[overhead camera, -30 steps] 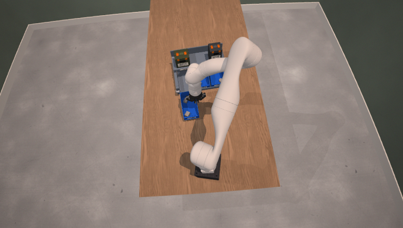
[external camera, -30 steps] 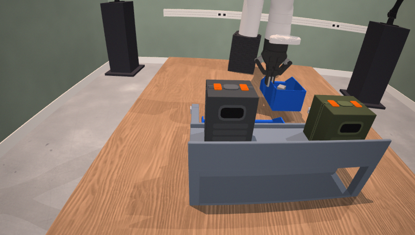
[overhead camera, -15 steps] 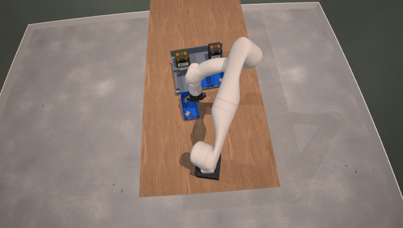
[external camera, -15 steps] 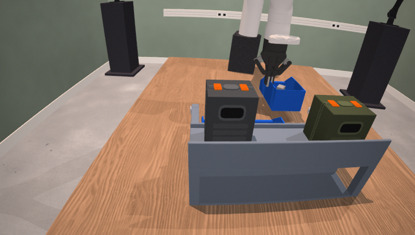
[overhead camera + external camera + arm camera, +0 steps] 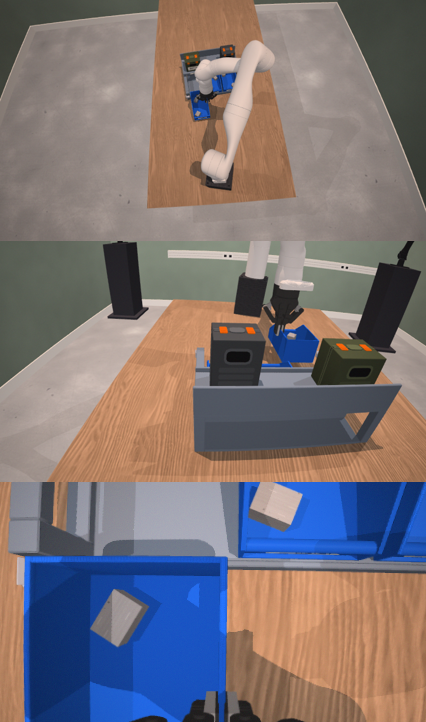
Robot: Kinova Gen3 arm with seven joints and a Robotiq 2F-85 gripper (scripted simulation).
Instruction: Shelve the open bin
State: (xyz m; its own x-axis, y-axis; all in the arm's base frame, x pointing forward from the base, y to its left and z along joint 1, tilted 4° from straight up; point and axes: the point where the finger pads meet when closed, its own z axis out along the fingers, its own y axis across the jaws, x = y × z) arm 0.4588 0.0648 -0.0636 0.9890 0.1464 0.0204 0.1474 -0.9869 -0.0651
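My hand is 8 cm to the right of the grey part, 6 cm above it and 4 cm short of it. Round my hand: grey shelf (22 cm ahead, 4 cm below, 3 cm to the right).
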